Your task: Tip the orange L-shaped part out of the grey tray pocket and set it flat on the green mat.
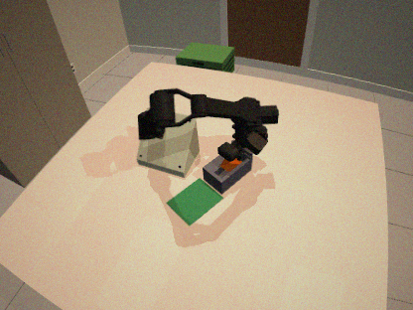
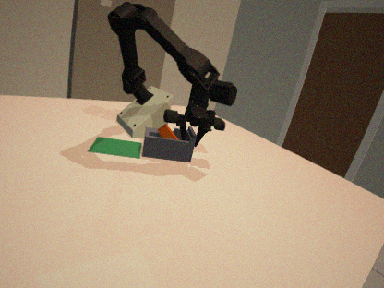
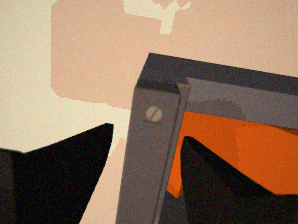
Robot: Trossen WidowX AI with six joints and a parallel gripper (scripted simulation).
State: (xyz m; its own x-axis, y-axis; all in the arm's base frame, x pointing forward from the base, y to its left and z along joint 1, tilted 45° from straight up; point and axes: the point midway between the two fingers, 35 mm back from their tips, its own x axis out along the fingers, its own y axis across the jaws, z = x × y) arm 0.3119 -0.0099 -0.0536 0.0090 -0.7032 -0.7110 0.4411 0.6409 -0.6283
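Now: the orange L-shaped part 40 mm to the right of my gripper tip and 20 mm behind it. The rest, counted from my gripper tip: green mat (200 mm to the right, 100 mm behind, 50 mm below).
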